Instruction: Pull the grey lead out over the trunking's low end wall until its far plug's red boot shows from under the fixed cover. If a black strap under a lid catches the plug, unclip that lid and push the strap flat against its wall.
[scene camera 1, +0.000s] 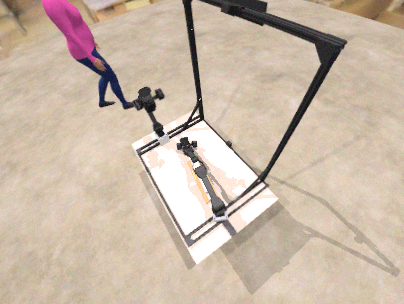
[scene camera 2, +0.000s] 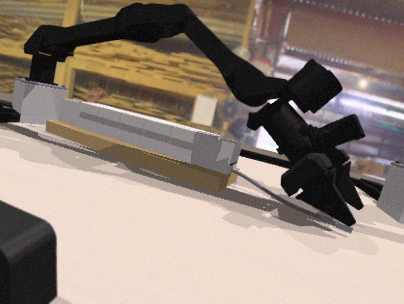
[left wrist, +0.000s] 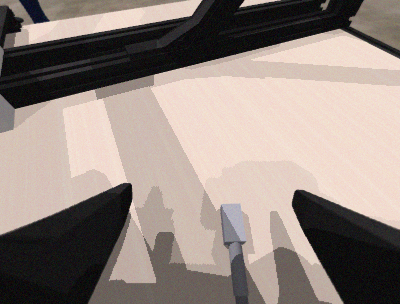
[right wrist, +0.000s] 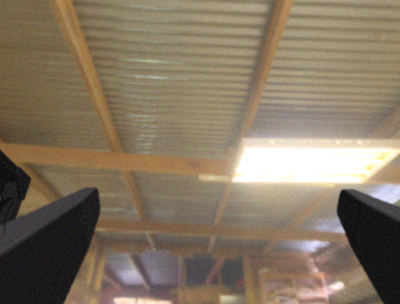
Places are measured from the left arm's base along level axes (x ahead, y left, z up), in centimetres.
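Pixels of known places: left gripper, fingertip midpoint: (scene camera 2: 357, 215) (left wrist: 213, 194); right gripper, fingertip midpoint: (scene camera 1: 148, 94) (right wrist: 219, 199); left arm's base, origin of the base link: (scene camera 1: 219, 211) (scene camera 2: 41, 82); right arm's base, origin of the base link: (scene camera 1: 160, 134).
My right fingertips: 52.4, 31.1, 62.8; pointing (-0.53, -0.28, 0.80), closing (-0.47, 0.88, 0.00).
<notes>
For each thing: its middle in the pictures, then the offset to it from my right fingertips, as dx, dy, dz. "spot": a spot on its surface instead. Level surfaces: height alone.
- grey trunking, body centre: (scene camera 2: 136, 135) (scene camera 1: 201, 177) -22.4, -21.0, -68.6
- grey lead, surface spot: (left wrist: 239, 275) spot: +12.7, -11.9, -71.7
- pale grey block-shaped plug, body centre: (left wrist: 232, 223) (scene camera 2: 344, 226) +15.3, -11.7, -72.1
- table, its level: dz -72.5
The grey trunking (scene camera 2: 135, 131) lies along a wooden base (scene camera 2: 165, 165) (scene camera 1: 203, 192). The grey lead (scene camera 2: 270, 189) (left wrist: 239, 275) comes out at the trunking's near end and slopes down to the table, ending in a pale grey block-shaped plug (left wrist: 233, 224). My left gripper (scene camera 2: 357, 216) (left wrist: 213, 194) is open over that plug. The plug lies between the spread fingers, nearer the right-hand one in the left wrist view, and neither finger touches it. My right gripper (right wrist: 219, 199) is open and empty, raised and facing the ceiling. No red boot or black strap shows; the trunking's inside is hidden.
A black frame rail (left wrist: 75, 67) crosses the table beyond the left gripper. A tall black gantry (scene camera 1: 196, 65) stands over the table (scene camera 1: 172, 177). The left arm reaches above the trunking. A person in a pink top (scene camera 1: 72, 30) stands beyond the right arm.
</notes>
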